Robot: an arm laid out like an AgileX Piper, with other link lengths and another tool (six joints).
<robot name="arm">
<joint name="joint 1" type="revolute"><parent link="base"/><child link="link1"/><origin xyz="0.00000 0.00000 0.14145"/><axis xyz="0 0 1"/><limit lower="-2.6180" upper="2.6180"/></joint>
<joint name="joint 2" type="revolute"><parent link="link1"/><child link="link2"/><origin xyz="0.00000 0.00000 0.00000"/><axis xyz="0 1 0"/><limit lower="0.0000" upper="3.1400"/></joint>
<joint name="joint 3" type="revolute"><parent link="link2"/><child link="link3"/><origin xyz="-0.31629 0.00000 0.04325"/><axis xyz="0 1 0"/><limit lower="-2.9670" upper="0.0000"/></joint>
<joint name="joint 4" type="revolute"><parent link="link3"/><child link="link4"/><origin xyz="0.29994 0.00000 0.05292"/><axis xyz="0.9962 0 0.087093"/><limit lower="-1.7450" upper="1.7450"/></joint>
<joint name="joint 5" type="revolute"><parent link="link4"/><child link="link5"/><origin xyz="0.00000 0.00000 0.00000"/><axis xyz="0 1 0"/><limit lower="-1.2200" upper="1.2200"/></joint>
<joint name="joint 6" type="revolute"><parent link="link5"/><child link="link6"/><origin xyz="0.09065 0.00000 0.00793"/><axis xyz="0.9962 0 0.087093"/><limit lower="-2.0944" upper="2.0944"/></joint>
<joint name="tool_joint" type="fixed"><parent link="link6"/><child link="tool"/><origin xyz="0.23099 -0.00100 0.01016" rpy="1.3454 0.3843 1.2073"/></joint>
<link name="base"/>
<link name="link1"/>
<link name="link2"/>
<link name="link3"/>
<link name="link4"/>
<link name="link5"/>
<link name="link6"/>
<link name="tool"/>
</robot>
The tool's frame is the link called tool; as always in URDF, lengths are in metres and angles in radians.
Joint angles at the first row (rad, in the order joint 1, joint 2, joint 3, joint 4, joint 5, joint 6):
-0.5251, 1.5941, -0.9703, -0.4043, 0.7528, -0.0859
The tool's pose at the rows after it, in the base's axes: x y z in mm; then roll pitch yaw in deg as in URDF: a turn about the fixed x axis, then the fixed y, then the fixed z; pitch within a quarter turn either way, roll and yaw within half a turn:
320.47 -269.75 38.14 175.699 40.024 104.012
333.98 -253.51 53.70 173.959 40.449 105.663
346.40 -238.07 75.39 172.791 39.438 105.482
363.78 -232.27 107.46 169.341 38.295 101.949
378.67 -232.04 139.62 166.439 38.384 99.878
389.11 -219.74 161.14 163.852 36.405 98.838
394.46 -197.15 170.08 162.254 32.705 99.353
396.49 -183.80 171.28 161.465 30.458 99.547
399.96 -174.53 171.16 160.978 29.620 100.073
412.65 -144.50 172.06 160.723 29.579 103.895
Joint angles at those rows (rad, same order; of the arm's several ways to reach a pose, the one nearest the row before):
-0.5086, 1.5577, -0.9703, -0.3413, 0.7688, -0.1448
-0.4675, 1.5220, -0.9808, -0.3167, 0.7881, -0.1711
-0.4315, 1.5091, -1.0479, -0.2759, 0.8687, -0.1841
-0.4266, 1.5091, -1.1578, -0.2181, 0.9548, -0.1942
-0.4253, 1.5091, -1.2565, -0.1877, 1.0191, -0.2086
-0.4254, 1.5088, -1.3305, -0.1262, 1.0795, -0.2376
-0.4254, 1.5088, -1.3722, -0.0444, 1.1349, -0.2759
-0.4253, 1.5088, -1.3819, 0.0000, 1.1564, -0.2900
-0.4147, 1.5088, -1.3823, 0.0176, 1.1589, -0.2937
-0.3407, 1.5088, -1.3842, 0.0184, 1.1579, -0.2882

